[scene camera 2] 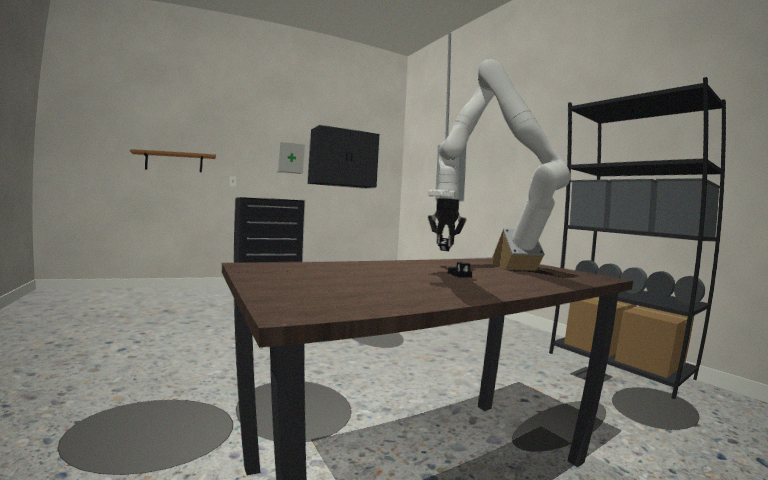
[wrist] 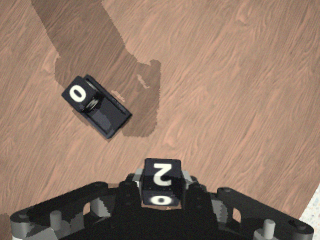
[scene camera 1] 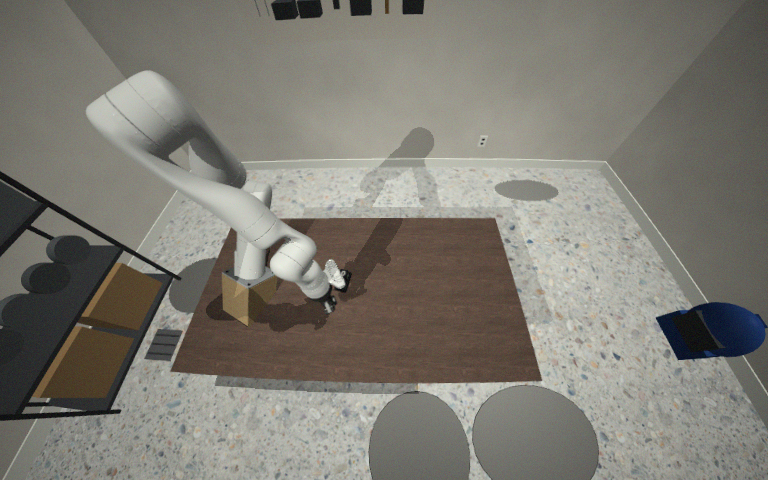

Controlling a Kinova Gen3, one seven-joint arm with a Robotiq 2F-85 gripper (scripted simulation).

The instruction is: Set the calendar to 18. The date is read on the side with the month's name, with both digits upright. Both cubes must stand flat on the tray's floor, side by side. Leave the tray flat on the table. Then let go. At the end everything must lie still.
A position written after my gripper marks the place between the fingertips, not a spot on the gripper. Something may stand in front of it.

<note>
In view: my gripper (scene camera 2: 444, 246) and a black calendar tray (wrist: 109, 115).
My gripper also shows in the wrist view (wrist: 161, 179).
</note>
